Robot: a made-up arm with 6 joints.
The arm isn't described. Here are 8 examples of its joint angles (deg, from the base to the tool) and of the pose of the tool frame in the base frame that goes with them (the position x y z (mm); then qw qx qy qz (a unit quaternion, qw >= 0)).
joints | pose
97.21 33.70 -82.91 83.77 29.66 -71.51 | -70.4 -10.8 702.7 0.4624 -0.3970 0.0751 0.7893
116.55 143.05 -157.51 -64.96 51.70 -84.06 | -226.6 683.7 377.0 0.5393 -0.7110 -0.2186 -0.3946
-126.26 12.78 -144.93 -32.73 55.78 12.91 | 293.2 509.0 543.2 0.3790 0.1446 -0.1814 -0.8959
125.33 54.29 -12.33 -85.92 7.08 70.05 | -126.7 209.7 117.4 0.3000 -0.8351 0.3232 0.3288
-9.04 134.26 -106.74 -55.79 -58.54 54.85 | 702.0 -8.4 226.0 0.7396 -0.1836 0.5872 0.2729
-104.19 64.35 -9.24 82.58 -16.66 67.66 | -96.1 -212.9 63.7 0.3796 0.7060 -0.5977 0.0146
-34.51 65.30 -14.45 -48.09 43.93 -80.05 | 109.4 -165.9 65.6 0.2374 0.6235 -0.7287 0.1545
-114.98 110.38 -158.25 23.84 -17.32 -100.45 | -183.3 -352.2 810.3 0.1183 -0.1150 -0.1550 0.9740
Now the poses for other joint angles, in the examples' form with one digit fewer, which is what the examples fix.
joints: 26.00 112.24 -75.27 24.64 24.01 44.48
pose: 494 268 109 0.153 0.309 0.896 0.279
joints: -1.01 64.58 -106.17 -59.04 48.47 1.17
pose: 214 -97 711 0.606 0.034 0.625 -0.491
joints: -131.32 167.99 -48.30 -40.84 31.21 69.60
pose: -119 -60 -304 0.387 -0.877 -0.192 -0.208
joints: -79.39 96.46 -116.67 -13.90 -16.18 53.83
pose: 100 -480 683 0.862 0.344 0.234 -0.290
